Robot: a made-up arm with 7 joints.
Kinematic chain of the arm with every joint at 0, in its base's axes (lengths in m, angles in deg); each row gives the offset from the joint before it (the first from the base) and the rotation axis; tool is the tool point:
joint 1: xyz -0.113 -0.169 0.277 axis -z
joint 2: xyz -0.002 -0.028 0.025 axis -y
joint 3: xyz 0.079 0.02 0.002 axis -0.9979 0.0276 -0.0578
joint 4: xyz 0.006 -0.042 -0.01 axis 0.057 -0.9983 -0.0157
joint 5: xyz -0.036 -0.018 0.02 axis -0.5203 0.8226 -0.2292
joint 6: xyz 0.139 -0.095 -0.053 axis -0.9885 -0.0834 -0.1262
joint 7: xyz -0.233 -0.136 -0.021 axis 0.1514 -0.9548 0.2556
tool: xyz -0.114 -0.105 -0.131
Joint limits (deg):
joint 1: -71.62..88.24
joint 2: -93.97..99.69
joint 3: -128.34..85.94
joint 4: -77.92..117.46
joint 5: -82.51..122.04
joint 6: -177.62..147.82
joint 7: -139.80..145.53
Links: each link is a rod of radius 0.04 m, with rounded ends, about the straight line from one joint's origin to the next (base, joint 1, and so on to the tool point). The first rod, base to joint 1, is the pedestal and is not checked.
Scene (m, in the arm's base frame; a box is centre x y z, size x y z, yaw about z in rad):
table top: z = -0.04
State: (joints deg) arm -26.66 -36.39 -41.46 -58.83 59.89 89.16 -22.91
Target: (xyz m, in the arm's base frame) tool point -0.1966 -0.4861 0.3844
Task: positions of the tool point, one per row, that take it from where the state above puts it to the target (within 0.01 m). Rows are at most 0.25 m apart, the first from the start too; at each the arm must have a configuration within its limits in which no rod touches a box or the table.
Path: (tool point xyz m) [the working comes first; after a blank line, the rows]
Joints at the target: -4.32 -23.12 -68.59 -19.31 26.27 103.40 -40.76
Straight joint move there: clear.

1: 0.2258 -0.3851 0.3909
2: 0.0261 -0.4983 0.4170
3: -0.1966 -0.4861 0.3844

